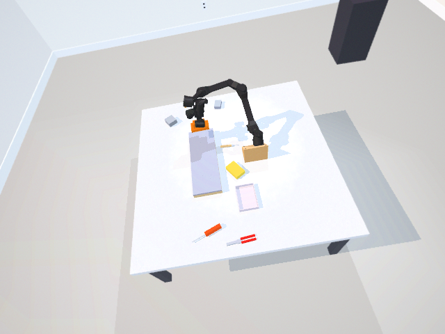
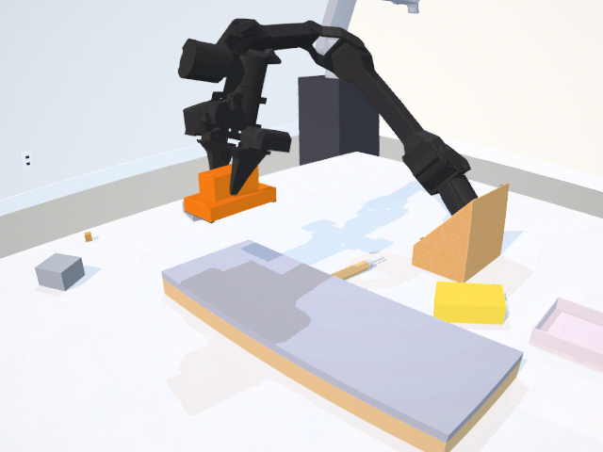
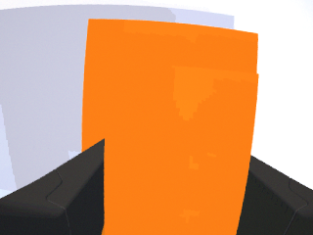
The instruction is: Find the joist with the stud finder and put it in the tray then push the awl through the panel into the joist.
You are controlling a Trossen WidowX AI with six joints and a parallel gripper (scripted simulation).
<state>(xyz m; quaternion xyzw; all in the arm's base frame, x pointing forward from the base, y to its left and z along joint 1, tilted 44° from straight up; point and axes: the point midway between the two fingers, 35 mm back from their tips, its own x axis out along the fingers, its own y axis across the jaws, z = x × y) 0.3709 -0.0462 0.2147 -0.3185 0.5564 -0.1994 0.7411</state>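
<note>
The orange stud finder is 20 mm behind my gripper tip and 20 mm above it. The rest, counted from my gripper tip: yellow block (210 mm behind, 300 mm to the left, 140 mm below); then tiny orange cube (130 mm ahead, 380 mm to the right, 150 mm below); then awl (200 mm behind, 90 mm to the left, 150 mm below).
</note>
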